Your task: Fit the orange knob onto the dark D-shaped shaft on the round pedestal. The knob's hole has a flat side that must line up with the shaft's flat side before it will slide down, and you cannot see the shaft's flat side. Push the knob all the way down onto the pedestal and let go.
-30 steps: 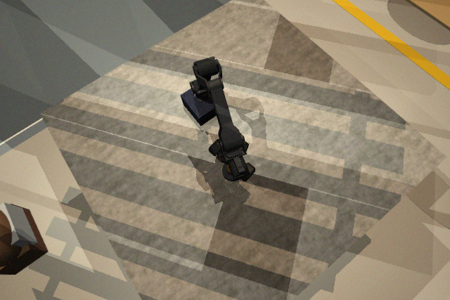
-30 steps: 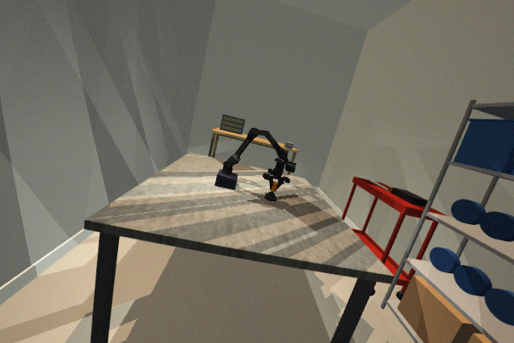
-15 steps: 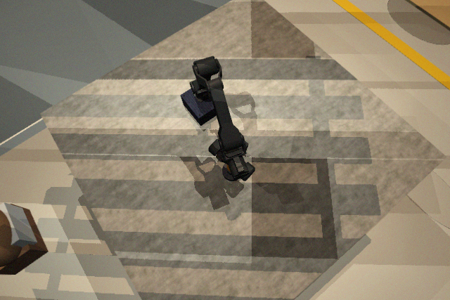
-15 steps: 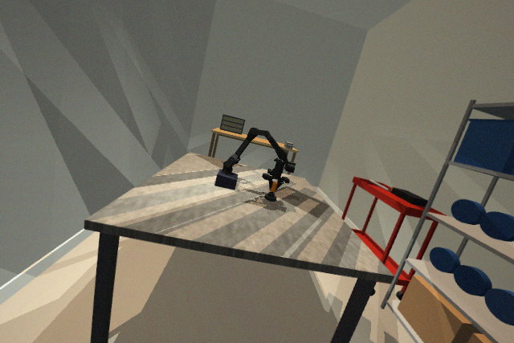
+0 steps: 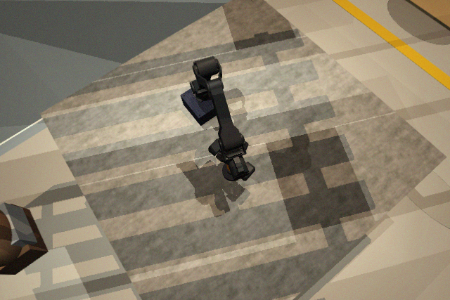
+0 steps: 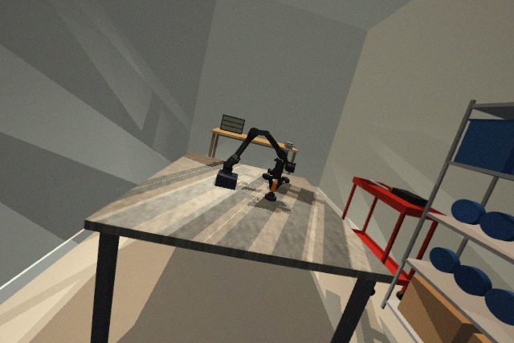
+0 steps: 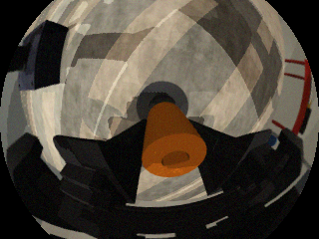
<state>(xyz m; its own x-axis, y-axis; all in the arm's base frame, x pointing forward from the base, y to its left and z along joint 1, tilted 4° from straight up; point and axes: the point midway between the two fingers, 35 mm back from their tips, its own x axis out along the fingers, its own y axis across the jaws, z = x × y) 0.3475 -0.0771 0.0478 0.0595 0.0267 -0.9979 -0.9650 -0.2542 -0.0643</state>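
Right now my gripper tip is 20 mm below the orange knob. From my gripper tip the other things lie so: round pedestal: 40 mm below.
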